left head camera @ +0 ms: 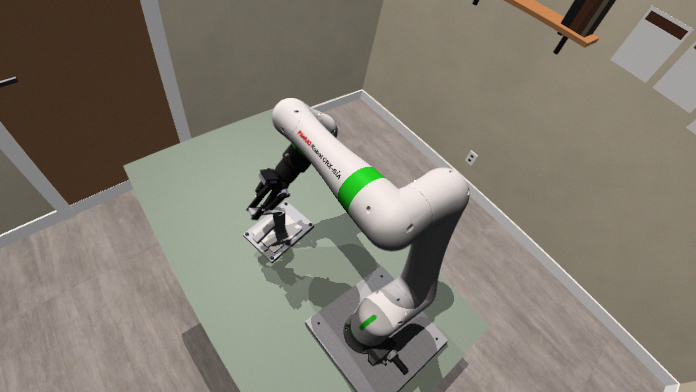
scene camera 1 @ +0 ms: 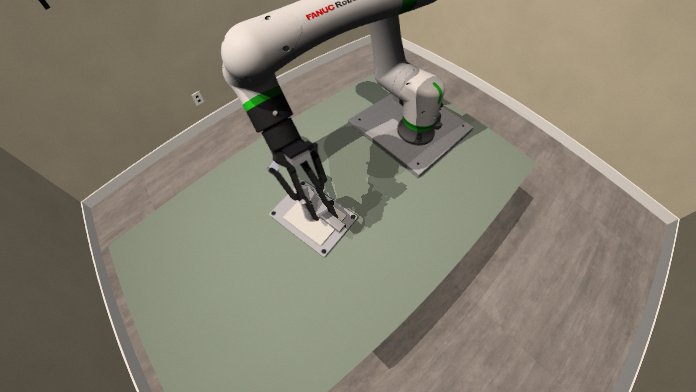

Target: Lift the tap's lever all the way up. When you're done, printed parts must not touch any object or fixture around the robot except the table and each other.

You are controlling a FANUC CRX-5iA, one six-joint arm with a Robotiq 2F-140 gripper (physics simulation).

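Seen in the pictures: gripper, fingertip midpoint: (left head camera: 251,214) (scene camera 1: 322,214); arm's base at its link origin: (scene camera 1: 415,131).
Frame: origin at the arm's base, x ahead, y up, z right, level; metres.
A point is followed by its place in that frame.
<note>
The tap (left head camera: 281,227) @(x 0.498, y 0.036, z -0.008 m) (scene camera 1: 339,223) @(x 0.498, y 0.056, z -0.112 m) stands on a light grey plate (left head camera: 298,217) @(x 0.525, y -0.016, z 0.095 m) (scene camera 1: 300,233) @(x 0.589, y -0.016, z -0.027 m) with a cream panel and dark corner bolts. In the left head view its body looks like a dark upright post. My gripper (left head camera: 262,212) @(x 0.541, y 0.155, z -0.105 m) (scene camera 1: 326,217) @(x 0.541, y 0.155, z -0.105 m) reaches down at a slant over the plate, its fingertips at the tap. It is shut on the tap's light-coloured lever, which shows partly between and beside the fingertips. The fingers hide part of the lever and tap, so the lever's exact angle cannot be told.
The plate lies on the green table (left head camera: 200,240) @(x 0.656, y -0.023, z -0.286 m) (scene camera 1: 240,300) @(x 0.861, y -0.023, z -0.072 m). My arm's base stands on a larger grey mounting plate (left head camera: 332,345) @(x 0.034, y 0.000, z -0.117 m) (scene camera 1: 380,122) @(x 0.068, y 0.000, z 0.128 m). The arm arches from there over the table. Walls stand around the table, and a wooden shelf (left head camera: 545,17) hangs on one.
</note>
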